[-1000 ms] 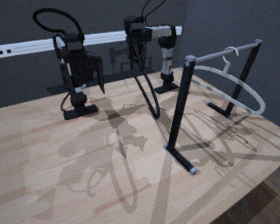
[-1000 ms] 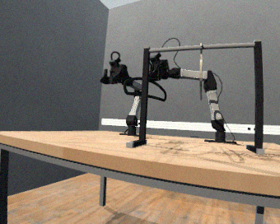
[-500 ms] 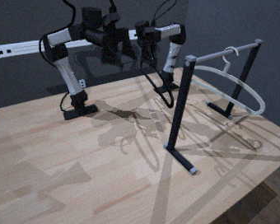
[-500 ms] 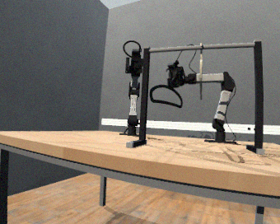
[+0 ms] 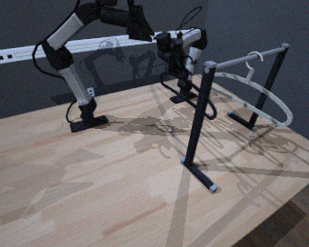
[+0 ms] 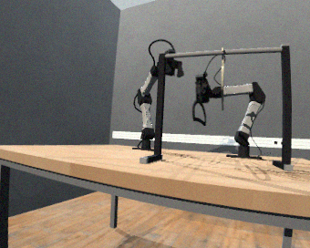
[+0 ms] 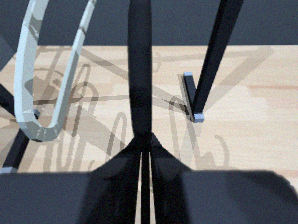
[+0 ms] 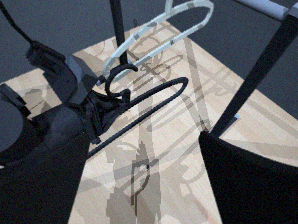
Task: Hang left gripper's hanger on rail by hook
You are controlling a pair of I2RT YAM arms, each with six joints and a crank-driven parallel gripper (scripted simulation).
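Note:
My left hand is 220 mm short of the white hanger, 140 mm to the right of it and 50 mm below it. Round my left hand: black hanger 10 mm below.

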